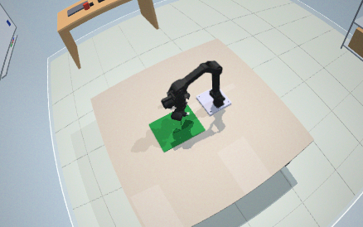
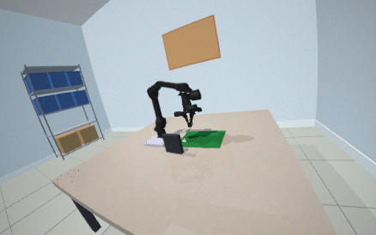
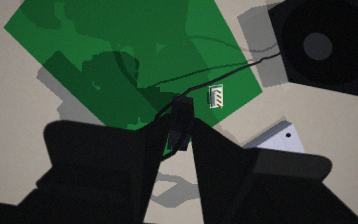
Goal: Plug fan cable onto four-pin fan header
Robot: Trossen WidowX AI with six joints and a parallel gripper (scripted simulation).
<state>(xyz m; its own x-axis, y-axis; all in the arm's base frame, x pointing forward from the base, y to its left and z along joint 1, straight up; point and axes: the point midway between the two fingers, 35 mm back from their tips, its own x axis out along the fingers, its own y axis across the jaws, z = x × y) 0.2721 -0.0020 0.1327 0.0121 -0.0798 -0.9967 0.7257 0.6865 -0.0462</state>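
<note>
The fan header is 50 mm behind my gripper tip, 50 mm to the right of it and 110 mm below it. The rest, counted from my gripper tip: black plug 10 mm behind, 10 mm below; then black fan 50 mm behind, 170 mm to the right, 50 mm below; then green board 60 mm ahead, 10 mm to the left, 130 mm below.
</note>
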